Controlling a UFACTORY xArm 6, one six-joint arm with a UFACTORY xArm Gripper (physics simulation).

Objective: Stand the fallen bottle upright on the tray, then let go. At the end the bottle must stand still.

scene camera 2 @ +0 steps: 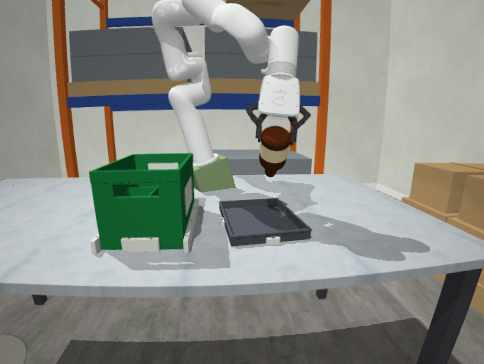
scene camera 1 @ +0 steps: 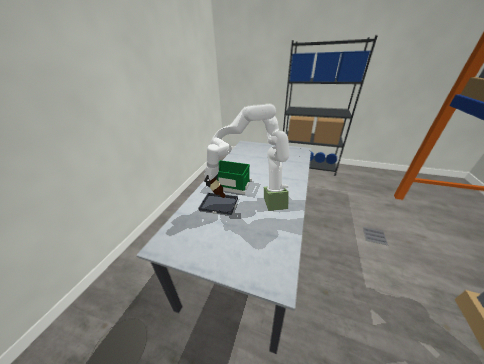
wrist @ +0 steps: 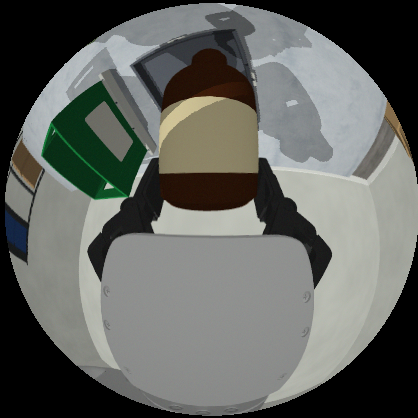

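Where they show: gripper, fingertip midpoint: (scene camera 2: 275,143) (scene camera 1: 211,182) (wrist: 208,168); arm's base at its link origin: (scene camera 2: 203,161) (scene camera 1: 275,189).
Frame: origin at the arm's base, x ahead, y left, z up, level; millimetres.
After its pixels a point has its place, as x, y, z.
A brown bottle with a cream label (scene camera 1: 216,186) {394, 179, 106} (scene camera 2: 273,153) {454, 137, 84} (wrist: 208,135) {395, 163, 123} hangs in the air, tilted, with its neck pointing down and its flat base up. My gripper (scene camera 1: 213,183) {438, 147, 108} (scene camera 2: 276,138) {438, 147, 108} (wrist: 208,168) {438, 147, 108} is shut on the bottle, one finger on each side of its body near the base end. The dark shallow tray (scene camera 1: 218,204) {417, 123, -104} (scene camera 2: 245,222) {422, 76, -104} (wrist: 159,72) {347, 56, -104} lies on the table below the bottle. In scene camera 2, a gap shows between the neck and the tray. In the wrist view the bottle hides part of the tray.
A green crate (scene camera 1: 244,180) {253, -93, -9} (scene camera 2: 142,215) {517, -169, -29} (wrist: 75,125) {315, -59, 33} stands on the table beside the tray, with pale pieces around its foot. The arm's olive base block (scene camera 1: 276,200) {-13, 89, -36} (scene camera 2: 216,178) {65, 44, -61} is on the table on the tray's far side in scene camera 2.
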